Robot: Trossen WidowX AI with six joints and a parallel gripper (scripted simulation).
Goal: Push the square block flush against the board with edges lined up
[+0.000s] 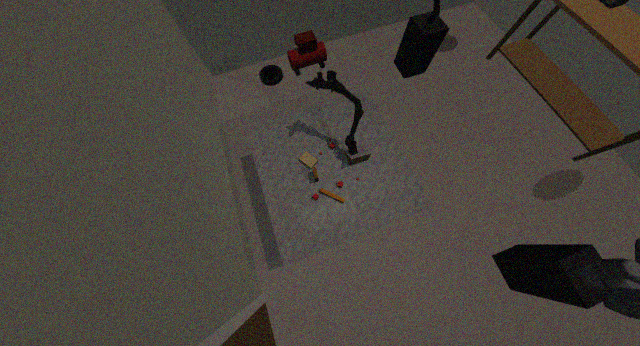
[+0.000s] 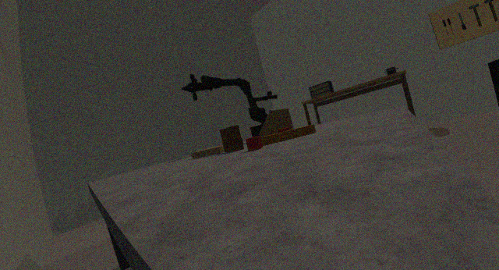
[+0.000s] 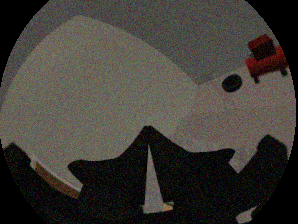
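The brown square block lies 14 cm ahead of my gripper tip, 59 cm to the left of it and 44 cm below it. From my gripper tip the other things lie so: tan board: 15 cm ahead, 42 cm to the left, 47 cm below; yellow bar: 6 cm ahead, 80 cm to the left, 47 cm below.
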